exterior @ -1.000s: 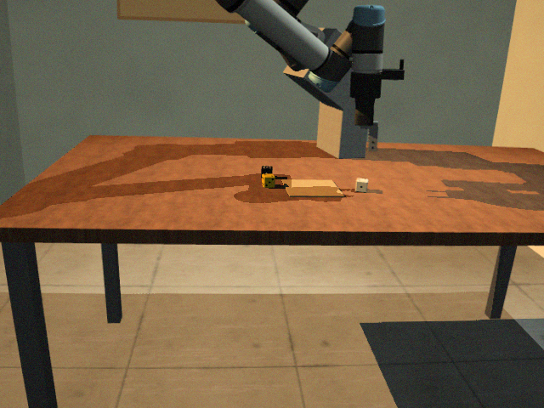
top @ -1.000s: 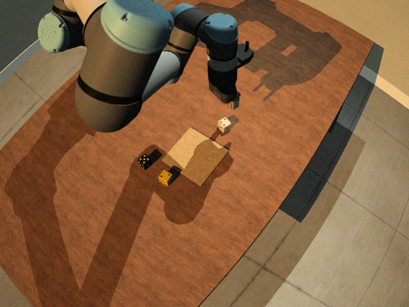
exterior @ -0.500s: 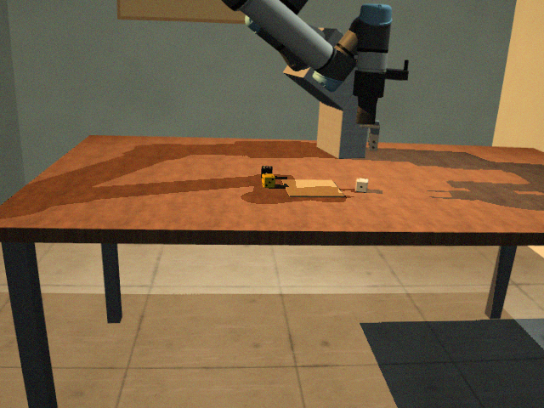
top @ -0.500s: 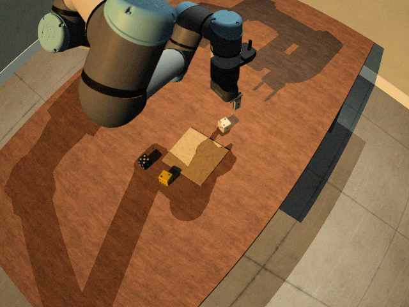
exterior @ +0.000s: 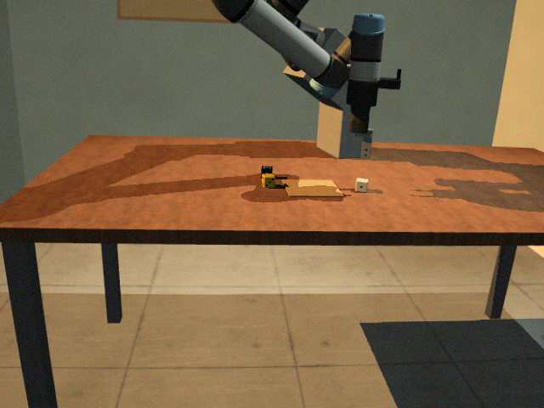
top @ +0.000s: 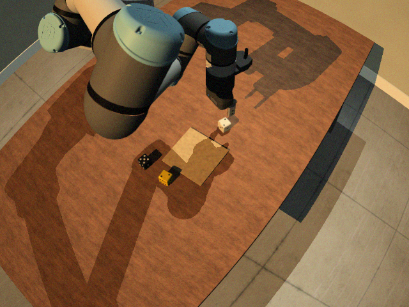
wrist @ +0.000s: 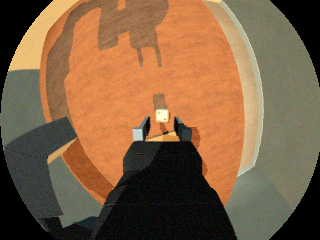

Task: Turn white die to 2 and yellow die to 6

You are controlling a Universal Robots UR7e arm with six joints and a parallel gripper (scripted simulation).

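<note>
Right now my hand is 10 cm above the white die. Round my hand: yellow die 4 cm behind, 24 cm to the right, 10 cm below; then tan mat 2 cm behind, 13 cm to the right, 11 cm below; then black die 12 cm behind, 24 cm to the right, 10 cm below.
</note>
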